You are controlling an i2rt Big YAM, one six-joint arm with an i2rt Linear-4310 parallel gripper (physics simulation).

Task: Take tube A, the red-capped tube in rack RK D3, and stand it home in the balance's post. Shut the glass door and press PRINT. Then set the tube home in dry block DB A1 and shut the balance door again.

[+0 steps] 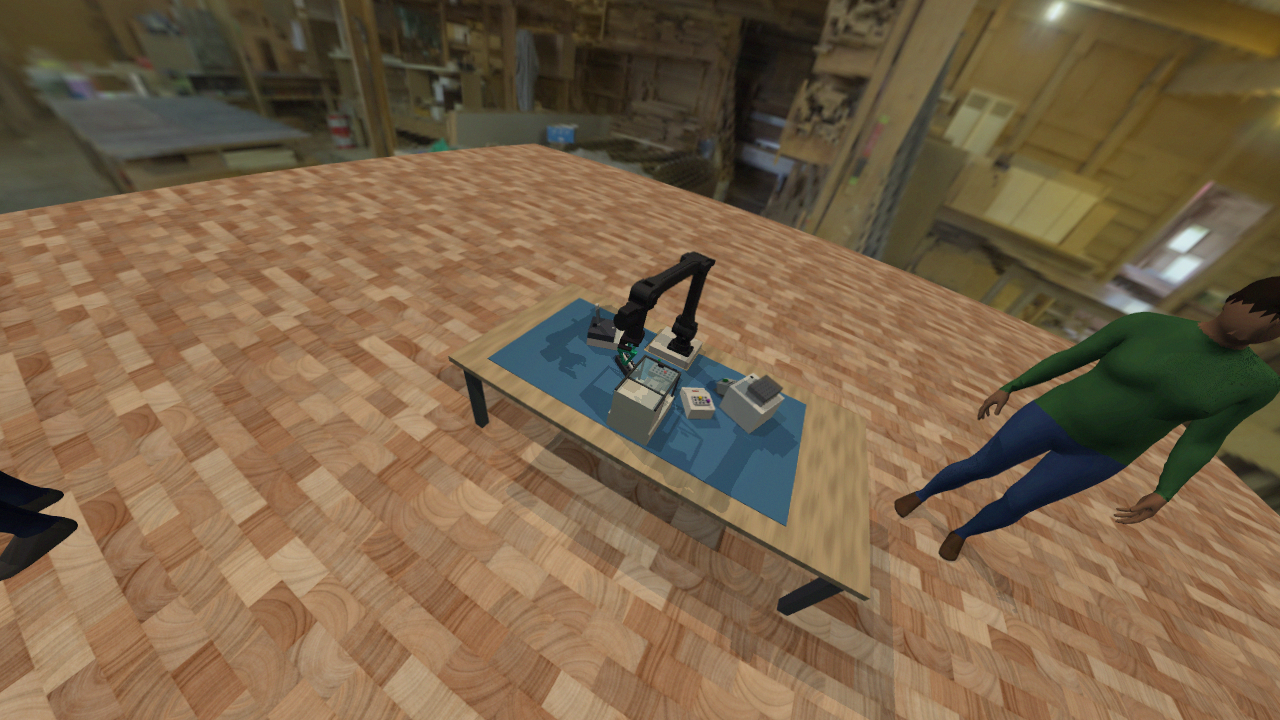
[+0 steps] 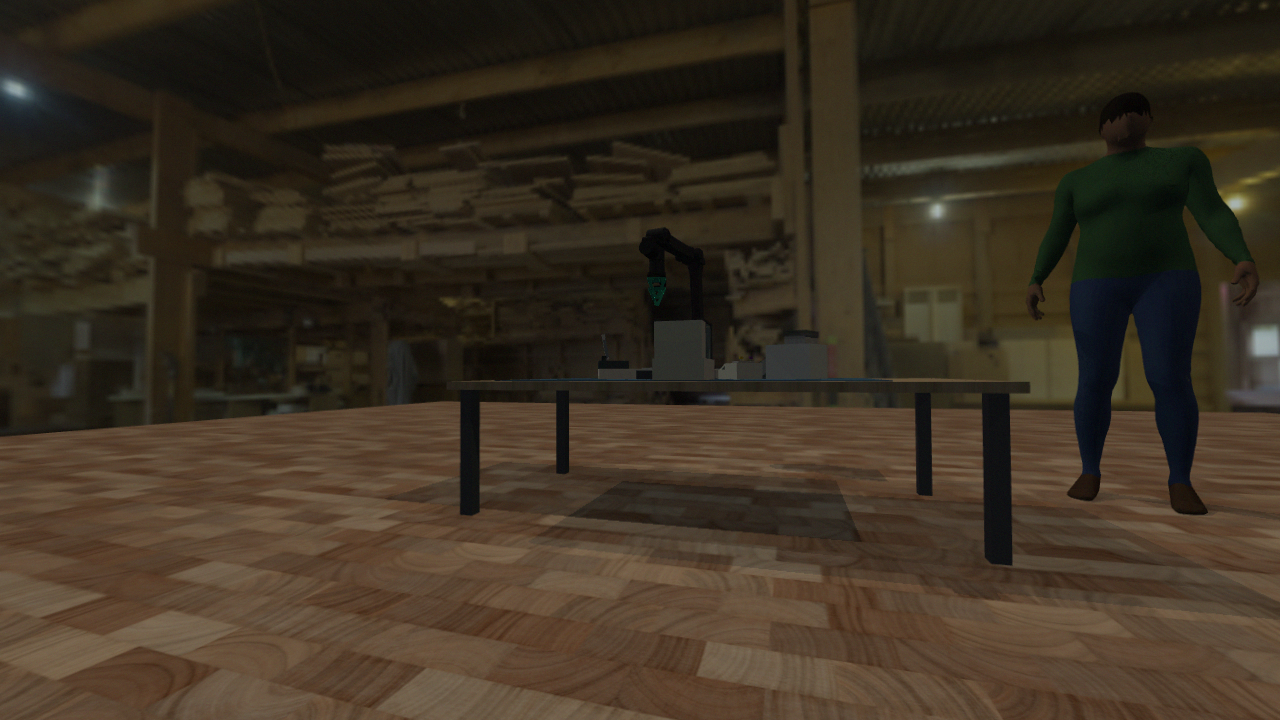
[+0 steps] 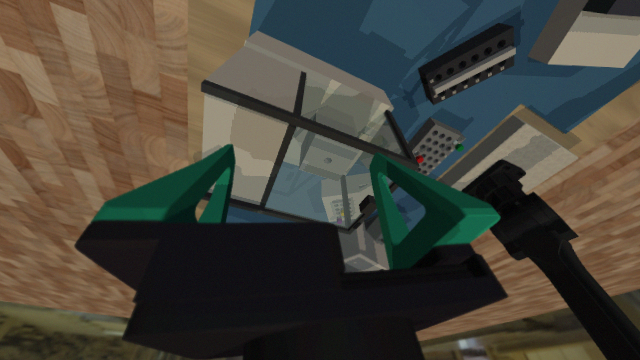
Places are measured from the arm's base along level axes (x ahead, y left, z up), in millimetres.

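Pixels of known places: gripper, fingertip midpoint: (image 1: 627,357) (image 2: 656,302) (image 3: 307,156); arm's base, origin of the base link: (image 1: 680,348) (image 3: 490,180).
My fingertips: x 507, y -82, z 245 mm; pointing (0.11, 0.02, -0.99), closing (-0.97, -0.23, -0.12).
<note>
Ahead of a thing's pixels: the offset from my fingertips to its middle.
My gripper (image 1: 627,365) (image 2: 657,302) (image 3: 307,156) is open and empty, its green fingers high above the balance @(dx -67, dy +99, dz -172 mm) (image 1: 637,410) (image 2: 679,350) (image 3: 254,126). The balance has a white body and a dark-framed glass chamber. Inside, a pale block with a small round post (image 3: 328,160) shows through the glass. How far the glass door stands open is unclear. A grey rack @(dx -309, dy +82, dz -268 mm) (image 3: 436,142) of holes stands beside the balance; a red cap @(dx -280, dy +92, dz -234 mm) (image 3: 419,159) shows at its near edge, close to the dark frame, and a green cap @(dx -337, dy +34, dz -234 mm) (image 3: 459,147) at its far edge. I cannot tell which object is the dry block.
A black block @(dx -241, dy -83, dz -259 mm) (image 3: 470,65) with rows of holes lies beyond the rack. A white box @(dx -220, dy +279, dz -248 mm) (image 1: 698,402) with coloured spots and a large white device @(dx -347, dy +457, dz -188 mm) (image 1: 753,402) (image 2: 795,360) stand right of the balance. A dark-topped unit @(dx -370, dy -262, dz -232 mm) (image 1: 602,332) stands left. A person (image 1: 1118,394) (image 2: 1133,214) stands beside the table.
</note>
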